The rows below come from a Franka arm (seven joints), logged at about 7 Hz.
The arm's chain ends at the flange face. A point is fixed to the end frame.
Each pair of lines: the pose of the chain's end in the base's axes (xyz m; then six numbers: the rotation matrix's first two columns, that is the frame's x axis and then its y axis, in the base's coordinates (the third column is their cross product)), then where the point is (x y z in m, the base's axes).
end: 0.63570, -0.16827, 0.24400, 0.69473, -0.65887, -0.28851, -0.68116, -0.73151, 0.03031
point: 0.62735 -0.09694 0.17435
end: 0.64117, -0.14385, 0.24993, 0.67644, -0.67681, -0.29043, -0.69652, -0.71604, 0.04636
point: 0.63349 -0.07306 0.17966
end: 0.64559, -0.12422, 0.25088, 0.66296, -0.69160, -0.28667, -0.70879, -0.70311, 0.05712
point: 0.63881 -0.05403 0.17992
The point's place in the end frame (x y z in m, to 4 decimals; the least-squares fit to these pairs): -0.0327 -0.0486 0.0811
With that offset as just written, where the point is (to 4 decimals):
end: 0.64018, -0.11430, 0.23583, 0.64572, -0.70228, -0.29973, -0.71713, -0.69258, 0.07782
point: 0.6326 -0.0443 0.1647
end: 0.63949, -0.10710, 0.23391, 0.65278, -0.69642, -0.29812, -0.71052, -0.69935, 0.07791
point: 0.6314 -0.0373 0.1627
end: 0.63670, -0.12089, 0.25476, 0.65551, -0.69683, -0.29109, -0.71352, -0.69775, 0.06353
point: 0.6299 -0.0507 0.1838
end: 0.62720, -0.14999, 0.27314, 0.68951, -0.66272, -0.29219, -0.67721, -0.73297, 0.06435
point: 0.6167 -0.0802 0.2022
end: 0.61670, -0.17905, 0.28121, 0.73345, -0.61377, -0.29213, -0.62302, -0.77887, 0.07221
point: 0.6009 -0.1107 0.2099
